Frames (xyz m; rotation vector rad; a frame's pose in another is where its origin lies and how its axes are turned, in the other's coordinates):
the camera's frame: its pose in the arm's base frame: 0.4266 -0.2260 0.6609 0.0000 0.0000 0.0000
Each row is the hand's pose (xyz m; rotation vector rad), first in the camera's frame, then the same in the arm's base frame.
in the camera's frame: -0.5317 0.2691 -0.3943 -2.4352 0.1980 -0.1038
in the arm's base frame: -0.1051 0.0431 0.2666 -2.4352 0.1980 -0.1038
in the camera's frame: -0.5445 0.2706 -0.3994 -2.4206 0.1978 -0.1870
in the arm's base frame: -0.1179 0.0446 0.2615 -2.4206 0.1978 -0.1870
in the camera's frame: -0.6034 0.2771 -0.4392 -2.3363 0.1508 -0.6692
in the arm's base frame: -0.1768 0.0511 0.2217 -2.3363 0.1508 -0.6692
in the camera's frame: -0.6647 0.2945 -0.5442 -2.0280 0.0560 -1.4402
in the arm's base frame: -0.2381 0.0685 0.1167 -2.0280 0.0560 -1.4402
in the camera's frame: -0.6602 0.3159 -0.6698 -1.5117 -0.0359 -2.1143
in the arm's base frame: -0.2336 0.0899 -0.0089 -1.5117 -0.0359 -2.1143
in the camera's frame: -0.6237 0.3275 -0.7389 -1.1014 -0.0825 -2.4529
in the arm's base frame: -0.1971 0.1015 -0.0780 -1.1014 -0.0825 -2.4529
